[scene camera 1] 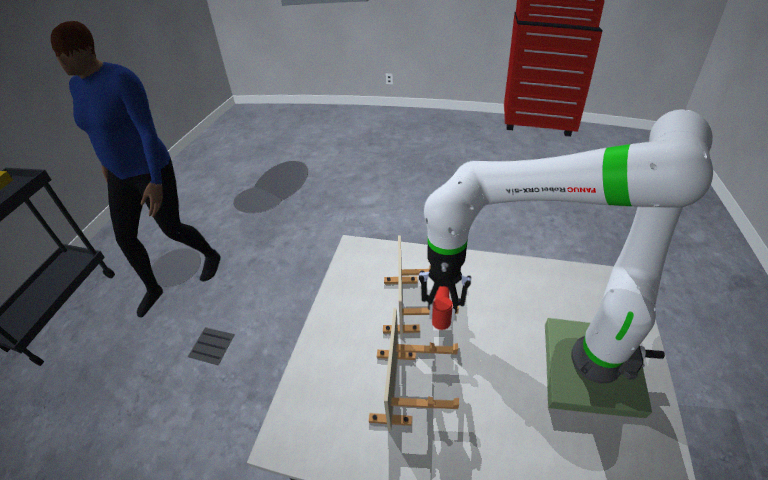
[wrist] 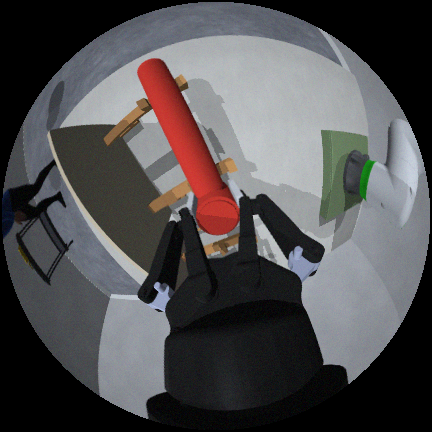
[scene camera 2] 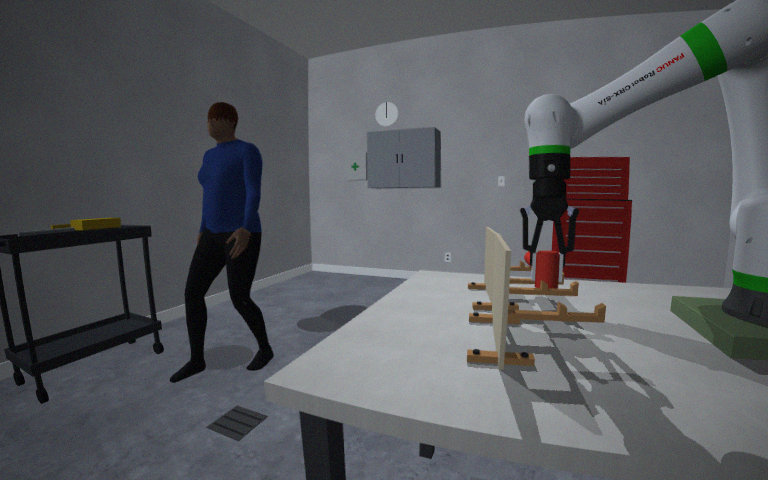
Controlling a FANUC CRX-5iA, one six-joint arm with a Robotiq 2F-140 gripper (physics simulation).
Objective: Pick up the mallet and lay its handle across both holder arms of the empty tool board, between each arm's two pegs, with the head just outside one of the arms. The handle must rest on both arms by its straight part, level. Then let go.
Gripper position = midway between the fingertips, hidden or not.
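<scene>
The gripper (scene camera 2: 546, 280) is visible in scene camera 1 (scene camera 1: 442, 316) and in the wrist view (wrist: 212, 192) as well. The scene also has a red mallet (scene camera 2: 547, 262), which appears in scene camera 1 (scene camera 1: 442, 306) and in the wrist view (wrist: 217, 213) too, along with a tool board (scene camera 2: 501, 316) and another tool board (scene camera 2: 490, 234).
</scene>
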